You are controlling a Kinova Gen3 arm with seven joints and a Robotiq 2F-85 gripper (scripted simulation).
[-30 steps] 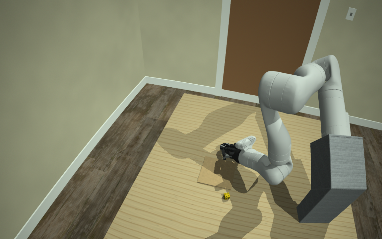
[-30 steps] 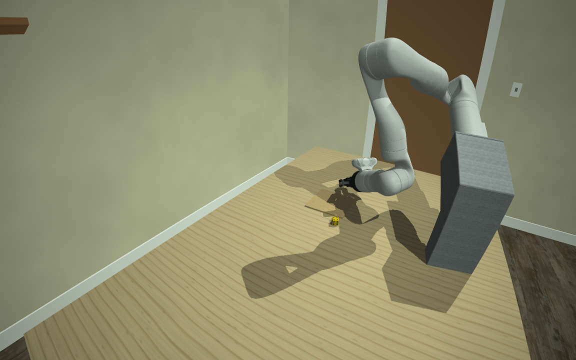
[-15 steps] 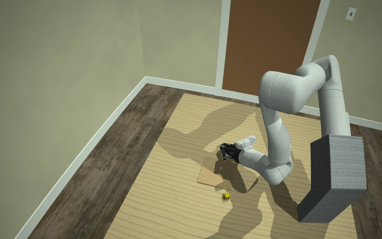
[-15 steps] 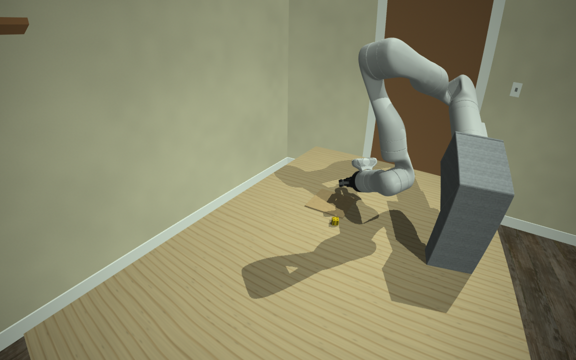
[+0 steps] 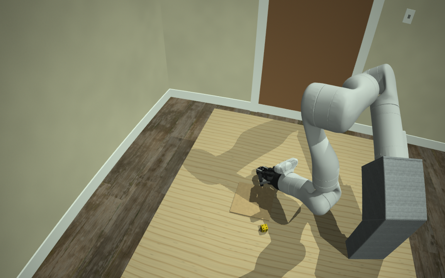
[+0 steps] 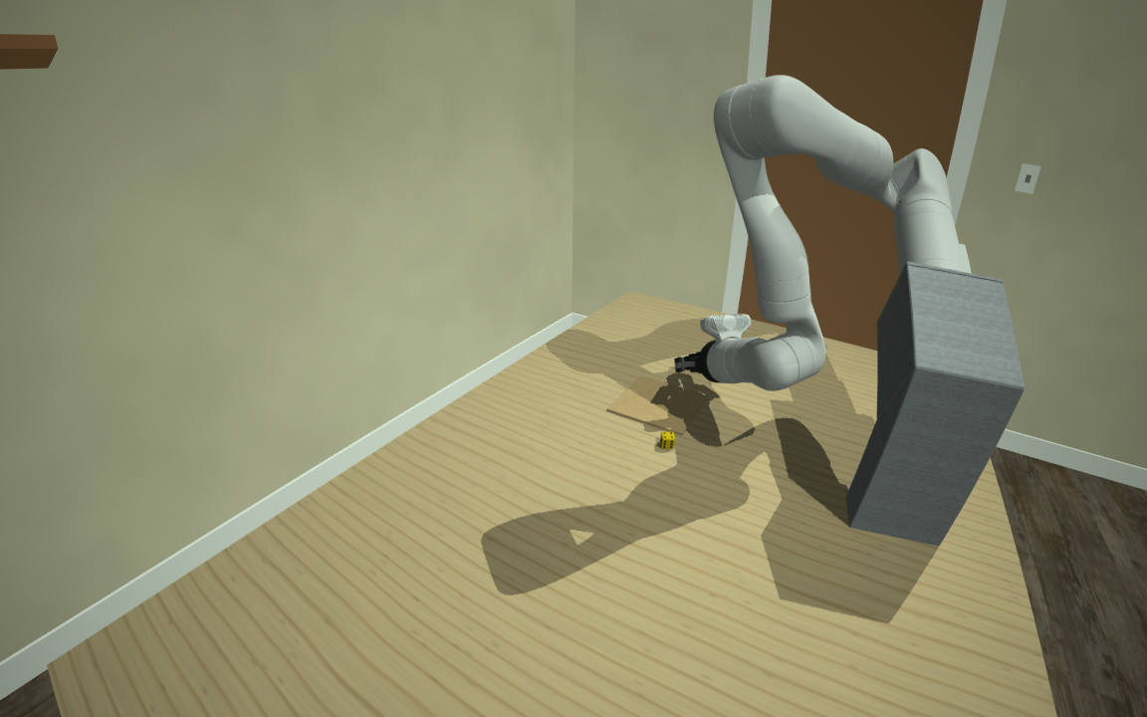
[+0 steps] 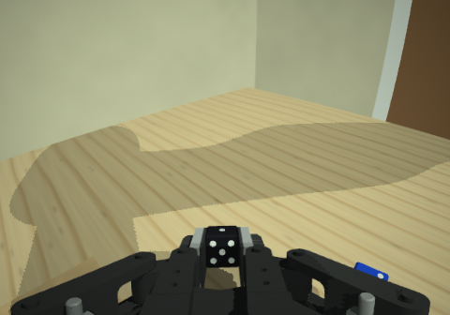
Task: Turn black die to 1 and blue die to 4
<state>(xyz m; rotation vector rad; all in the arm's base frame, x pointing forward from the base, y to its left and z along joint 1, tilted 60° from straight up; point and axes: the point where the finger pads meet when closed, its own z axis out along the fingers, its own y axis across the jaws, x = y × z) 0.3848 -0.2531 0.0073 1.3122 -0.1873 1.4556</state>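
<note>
The blue die lies 70 mm behind my hand, 40 mm to the right of it and 20 mm below it. From my hand the other things lie so: yellow die (230 mm to the left, 20 mm below, 20 mm behind); black die (10 mm to the right, 10 mm below, 10 mm ahead); tan mat (120 mm to the left, 30 mm below, 20 mm ahead).
</note>
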